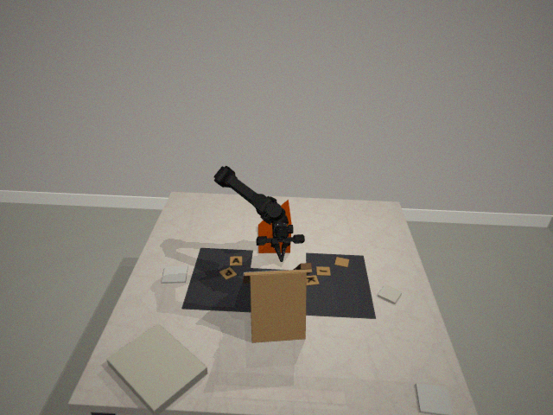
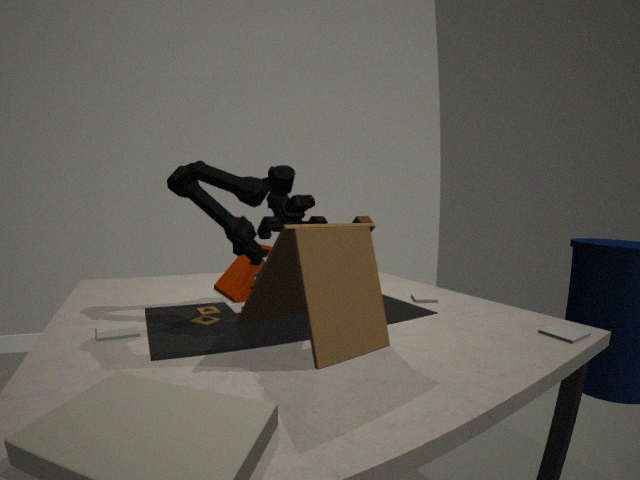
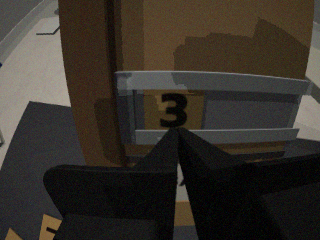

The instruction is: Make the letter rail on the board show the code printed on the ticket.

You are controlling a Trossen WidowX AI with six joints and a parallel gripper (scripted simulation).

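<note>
Right now my gripper tip is 30 mm short of the tan tile marked 3 and 30 mm above it. The rest, counted from my gripper tip: tile marked p (160 mm behind, 210 mm to the right, 190 mm below); white ticket (30 mm behind, 20 mm to the right, 100 mm below); dark mat (130 mm behind, 10 mm to the left, 190 mm below).
</note>
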